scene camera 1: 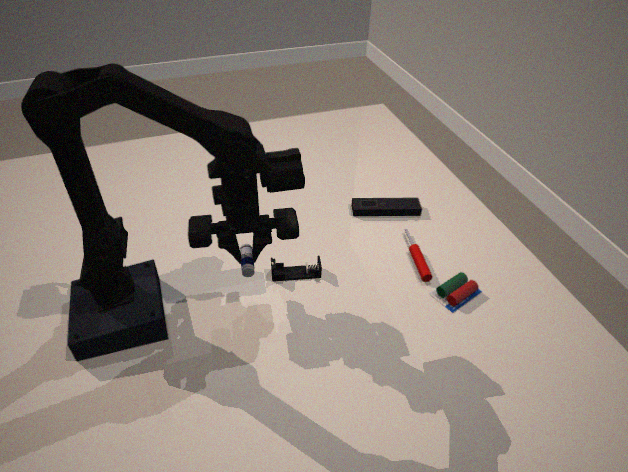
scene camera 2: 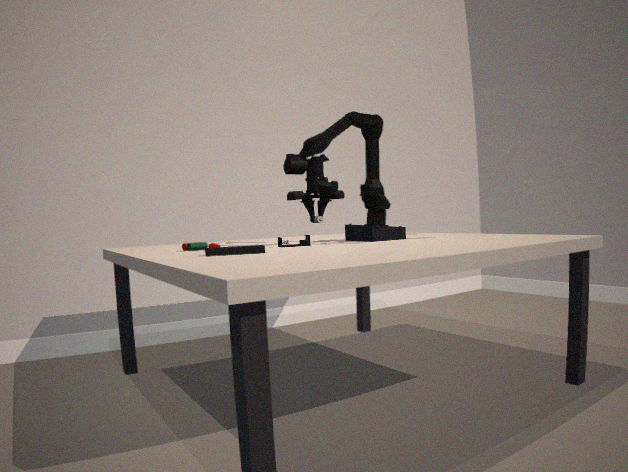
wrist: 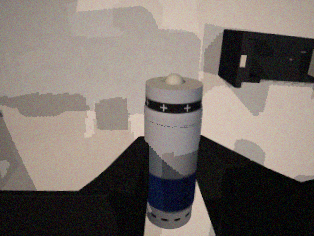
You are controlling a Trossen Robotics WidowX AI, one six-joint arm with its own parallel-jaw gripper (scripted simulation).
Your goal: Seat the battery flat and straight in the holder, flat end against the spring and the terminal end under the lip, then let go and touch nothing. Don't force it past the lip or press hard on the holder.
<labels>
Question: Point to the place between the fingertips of the gripper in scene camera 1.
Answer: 247, 261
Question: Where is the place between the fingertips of the gripper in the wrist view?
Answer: At 169, 144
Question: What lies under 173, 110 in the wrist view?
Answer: A battery.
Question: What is the gripper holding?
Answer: A battery.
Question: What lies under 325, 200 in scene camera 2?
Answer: The gripper.
</labels>
